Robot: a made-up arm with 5 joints.
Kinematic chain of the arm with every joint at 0, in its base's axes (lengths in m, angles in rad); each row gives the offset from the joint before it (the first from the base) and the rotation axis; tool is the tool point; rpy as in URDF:
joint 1: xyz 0 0 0.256 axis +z
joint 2: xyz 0 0 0 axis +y
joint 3: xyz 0.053 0 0.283 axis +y
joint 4: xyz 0.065 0 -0.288 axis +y
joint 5: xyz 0.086 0 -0.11 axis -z
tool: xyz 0 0 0 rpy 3.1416 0 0
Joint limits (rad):
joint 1: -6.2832..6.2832
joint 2: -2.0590..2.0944
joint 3: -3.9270..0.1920
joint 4: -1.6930..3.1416
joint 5: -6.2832..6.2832
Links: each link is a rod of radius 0.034 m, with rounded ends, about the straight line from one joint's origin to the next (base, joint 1, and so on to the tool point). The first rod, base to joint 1, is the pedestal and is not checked.
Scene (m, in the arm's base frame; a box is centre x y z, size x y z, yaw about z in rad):
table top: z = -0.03
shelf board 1: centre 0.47 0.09 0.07 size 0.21 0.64 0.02 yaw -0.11
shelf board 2: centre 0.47 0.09 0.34 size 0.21 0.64 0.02 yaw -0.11
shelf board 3: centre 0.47 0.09 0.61 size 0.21 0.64 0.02 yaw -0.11
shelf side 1: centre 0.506 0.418 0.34 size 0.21 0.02 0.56 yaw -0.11
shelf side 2: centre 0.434 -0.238 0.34 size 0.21 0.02 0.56 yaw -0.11
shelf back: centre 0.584 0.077 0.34 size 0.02 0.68 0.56 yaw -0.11
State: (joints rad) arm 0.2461 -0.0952 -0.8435 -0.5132 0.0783
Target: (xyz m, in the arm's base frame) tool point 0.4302 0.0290 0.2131
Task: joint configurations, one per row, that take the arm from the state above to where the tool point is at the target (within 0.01 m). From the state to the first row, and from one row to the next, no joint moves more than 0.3 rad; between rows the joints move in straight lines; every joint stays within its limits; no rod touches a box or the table.
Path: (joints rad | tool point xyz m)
1: 0.3297 -0.2957 -0.6383 -0.5844 0.0783 | 0.3338 0.1142 0.5033
2: 0.4132 -0.4962 -0.4330 -0.6557 0.0783 | 0.2659 0.1166 0.4974
3: 0.3000 -0.2674 -0.2340 -0.5795 0.0783 | 0.2955 0.0914 0.3458
4: 0.1867 -0.0386 -0.0349 -0.5033 0.0783 | 0.2556 0.0483 0.2131
5: 0.1469 0.0943 -0.2418 -0.4614 0.0783 | 0.3161 0.0468 0.2164
6: 0.1071 0.2273 -0.4487 -0.4195 0.0783 | 0.3746 0.0403 0.2163
7: 0.0673 0.3603 -0.6556 -0.3777 0.0783 | 0.4302 0.0290 0.2131

